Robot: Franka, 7 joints.
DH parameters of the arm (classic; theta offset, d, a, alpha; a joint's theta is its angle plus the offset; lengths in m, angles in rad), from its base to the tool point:
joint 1: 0 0.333 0 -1.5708
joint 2: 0 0 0 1.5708
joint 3: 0 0.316 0.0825 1.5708
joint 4: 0 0 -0.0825 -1.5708
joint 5: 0 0.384 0 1.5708
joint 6: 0 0 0.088 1.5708
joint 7: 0 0.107 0 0
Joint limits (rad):
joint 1: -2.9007..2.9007
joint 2: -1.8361..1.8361
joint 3: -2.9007..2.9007
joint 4: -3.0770..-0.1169
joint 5: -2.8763..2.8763
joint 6: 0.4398..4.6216
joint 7: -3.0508..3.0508
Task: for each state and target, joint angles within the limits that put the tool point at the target. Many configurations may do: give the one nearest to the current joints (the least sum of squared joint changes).
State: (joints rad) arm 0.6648 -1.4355 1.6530 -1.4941 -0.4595 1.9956 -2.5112
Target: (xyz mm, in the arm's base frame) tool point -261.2 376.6 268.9
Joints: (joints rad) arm 0.5705 -1.4539 1.7850 -2.2458 -0.3712 1.7297 -2.5112
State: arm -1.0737 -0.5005 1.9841 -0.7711 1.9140 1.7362 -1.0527
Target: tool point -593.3 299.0 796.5
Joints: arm -0.3648 -0.7318 2.1951 -0.4239 1.9186 1.4739 -1.0527
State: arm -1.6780 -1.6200 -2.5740 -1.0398 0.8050 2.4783 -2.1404
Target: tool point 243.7 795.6 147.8
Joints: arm -2.0288 -1.4425 -2.6688 -0.6408 0.7886 2.5851 -2.1404
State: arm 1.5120 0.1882 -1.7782 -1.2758 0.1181 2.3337 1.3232
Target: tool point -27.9 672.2 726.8
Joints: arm 2.4528 0.4841 -1.1759 -1.1896 0.1509 2.2291 1.3232
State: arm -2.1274 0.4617 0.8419 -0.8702 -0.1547 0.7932 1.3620
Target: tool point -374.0 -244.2 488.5
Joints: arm -2.7570 0.2194 0.2863 -1.6622 -0.2314 0.4398 1.3620
